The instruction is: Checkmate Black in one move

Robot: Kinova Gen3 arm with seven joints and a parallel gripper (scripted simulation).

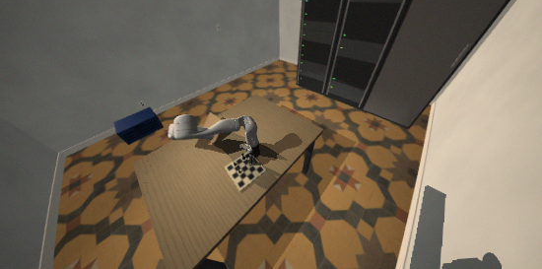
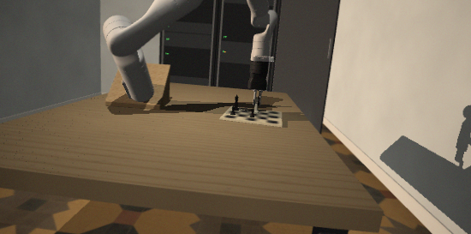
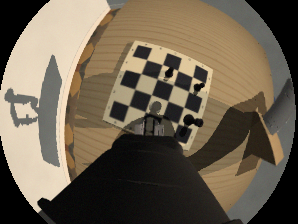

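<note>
Right now my hand is 4 cm to the left of the white piece, 1 cm past it and 1 cm above it. The rest, counted from my hand: tall black piece (9 cm behind, 2 cm to the right, 1 cm below); then chessboard (7 cm to the right, 4 cm below, 2 cm behind).
</note>
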